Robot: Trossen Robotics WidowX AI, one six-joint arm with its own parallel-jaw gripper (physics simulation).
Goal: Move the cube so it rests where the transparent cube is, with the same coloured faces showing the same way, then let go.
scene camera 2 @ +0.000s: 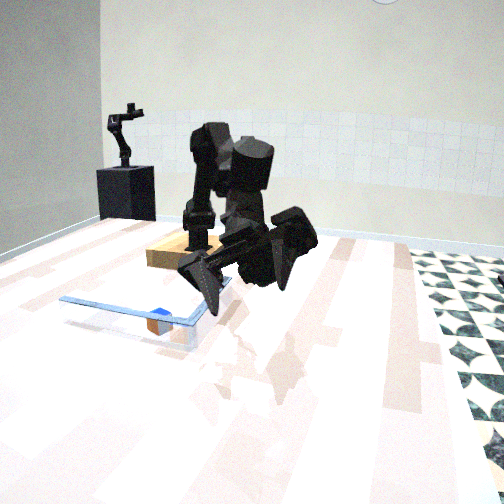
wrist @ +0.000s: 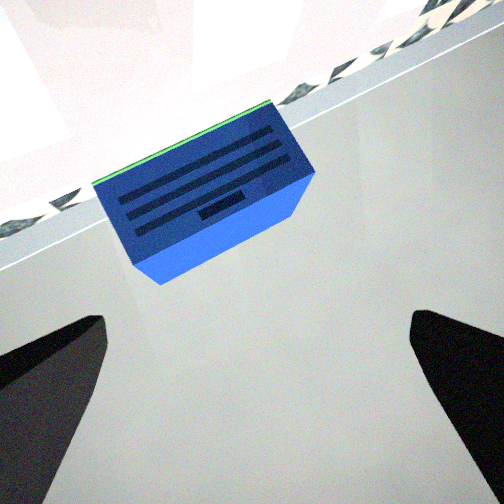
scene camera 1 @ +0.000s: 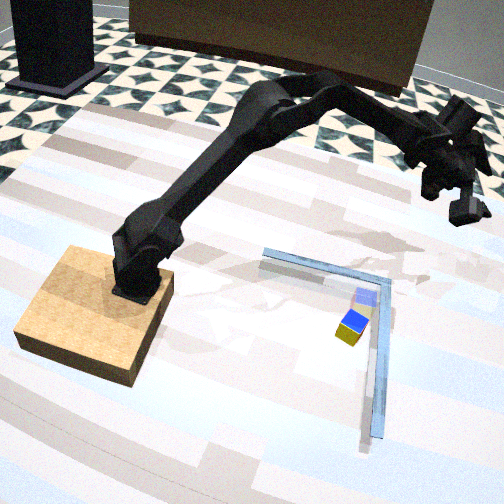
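Note:
The cube (scene camera 1: 351, 326) lies on the floor beside the inner side of an L-shaped rail, blue face up and yellow face toward the camera. In scene camera 2 the cube (scene camera 2: 156, 321) shows an orange side. The transparent cube (scene camera 1: 366, 297) sits just behind it, against the rail. My gripper (scene camera 1: 460, 196) is open and empty, raised high and far to the right of the cube. In scene camera 2 the gripper (scene camera 2: 215, 283) hangs in the air. The wrist view does not show the cube.
A light blue L-shaped rail (scene camera 1: 378, 330) borders the cubes at the back and right. The arm stands on a wooden base block (scene camera 1: 95, 311). A blue box with dark slots (wrist: 207, 189) appears in the wrist view. A dark pedestal (scene camera 1: 57, 42) stands far left.

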